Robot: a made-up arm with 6 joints.
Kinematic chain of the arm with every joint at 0, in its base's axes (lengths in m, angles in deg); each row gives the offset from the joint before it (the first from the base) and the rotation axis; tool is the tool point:
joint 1: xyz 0 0 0.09 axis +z
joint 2: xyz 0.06 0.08 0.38 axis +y
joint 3: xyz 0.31 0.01 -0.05 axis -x
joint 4: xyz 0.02 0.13 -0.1 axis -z
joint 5: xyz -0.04 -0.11 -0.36 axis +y
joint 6: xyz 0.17 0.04 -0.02 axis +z
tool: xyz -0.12 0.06 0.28
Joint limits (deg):
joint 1: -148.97..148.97
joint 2: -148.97..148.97
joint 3: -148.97..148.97
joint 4: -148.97..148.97
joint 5: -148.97..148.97
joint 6: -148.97..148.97
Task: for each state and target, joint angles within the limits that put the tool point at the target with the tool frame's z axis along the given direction. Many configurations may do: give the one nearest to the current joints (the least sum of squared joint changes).
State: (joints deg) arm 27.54 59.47 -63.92 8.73 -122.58 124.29
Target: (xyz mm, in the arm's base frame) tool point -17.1 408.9 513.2 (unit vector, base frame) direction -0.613 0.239 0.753
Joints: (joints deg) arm 3.92 33.84 -91.13 17.52 -106.63 140.09
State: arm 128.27 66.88 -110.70 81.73 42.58 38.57
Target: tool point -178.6 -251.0 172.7 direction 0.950 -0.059 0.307
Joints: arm 148.77 113.97 -122.63 83.14 31.26 21.70
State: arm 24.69 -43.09 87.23 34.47 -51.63 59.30
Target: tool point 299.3 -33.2 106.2 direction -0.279 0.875 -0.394
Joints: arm -4.41 -17.20 59.08 56.42 -53.88 38.67
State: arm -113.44 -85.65 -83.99 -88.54 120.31 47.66
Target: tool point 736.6 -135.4 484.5 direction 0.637 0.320 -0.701
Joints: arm -145.81 -123.41 -114.92 -103.04 119.72 17.01
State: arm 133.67 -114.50 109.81 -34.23 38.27 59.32
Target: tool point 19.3 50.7 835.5 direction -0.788 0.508 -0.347
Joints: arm 100.08 -75.38 140.34 -24.30 -11.05 55.28
